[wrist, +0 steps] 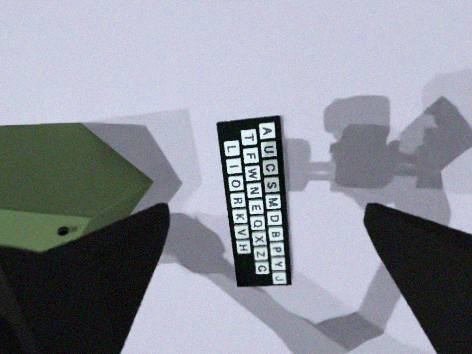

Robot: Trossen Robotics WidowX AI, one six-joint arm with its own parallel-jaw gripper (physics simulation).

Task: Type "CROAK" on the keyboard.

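Frame: origin at the arm's base, x right, y ahead, z up, level; millimetres.
Where they show: gripper, between the fingertips: [267, 213].
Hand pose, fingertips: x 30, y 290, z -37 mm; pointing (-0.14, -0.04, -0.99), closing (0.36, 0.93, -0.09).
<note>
After its pixels a point has its place.
A black keyboard [231, 131] {x -8, y 263, z -214 mm} with white letter keys lies on the pale surface in the middle of the view, its long side running nearly up and down. Its keys are in three columns: A, U, C, S, M, D, B, P, Y, J on the right; T, F, W, N, E, Q, X, Z, G in the middle; L, I, O, R, K, V, H on the left. All of its keys show. My gripper [267, 213] {x 30, y 290, z -37 mm} is open and empty, its black fingers wide apart on either side of the keyboard and above the surface.
A green box-like object [65, 170] {x -32, y 119, z -132 mm} with a small dark round spot on its lighter face stands at the left, partly behind the left finger. Grey shadows of the arm fall on the pale surface [210, 50] {x -100, y 272, z -226 mm} to the right of and below the keyboard.
</note>
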